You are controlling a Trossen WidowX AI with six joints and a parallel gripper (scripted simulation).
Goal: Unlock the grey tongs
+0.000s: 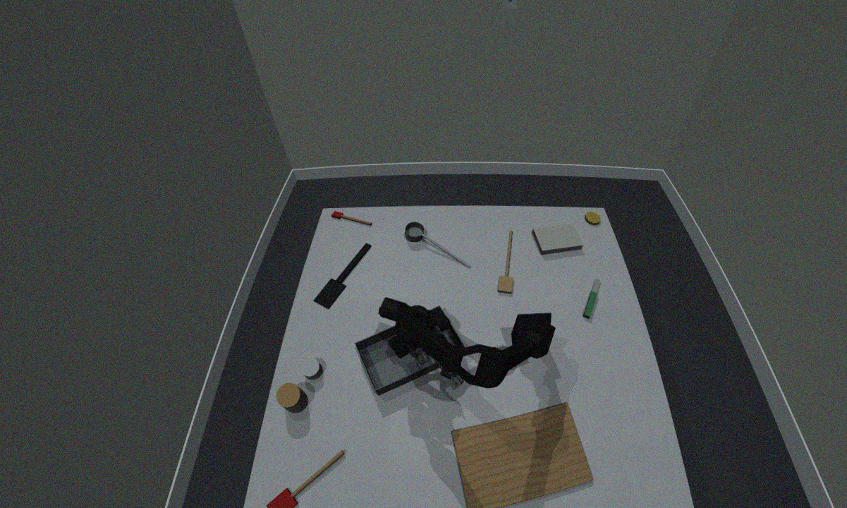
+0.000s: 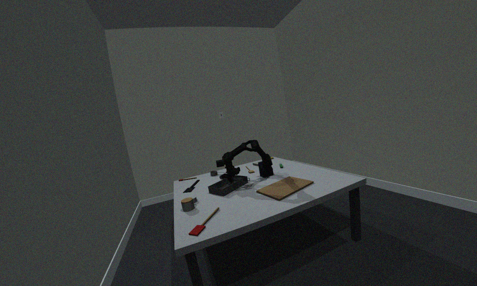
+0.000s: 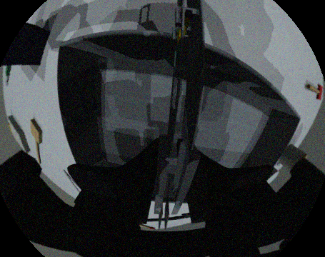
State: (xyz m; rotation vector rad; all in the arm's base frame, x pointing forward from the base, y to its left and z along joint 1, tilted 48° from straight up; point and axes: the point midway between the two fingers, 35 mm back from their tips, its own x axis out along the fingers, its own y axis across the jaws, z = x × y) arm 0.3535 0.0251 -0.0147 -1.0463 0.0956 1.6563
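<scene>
The dark roasting tin is 40 mm ahead of my gripper tip and 20 mm to the left of it. Round my gripper tip: wooden board (360 mm to the left, 290 mm behind, 20 mm below); black spatula (310 mm ahead, 290 mm to the right, 30 mm below); wooden-lidded jar (400 mm ahead, 200 mm to the left).
</scene>
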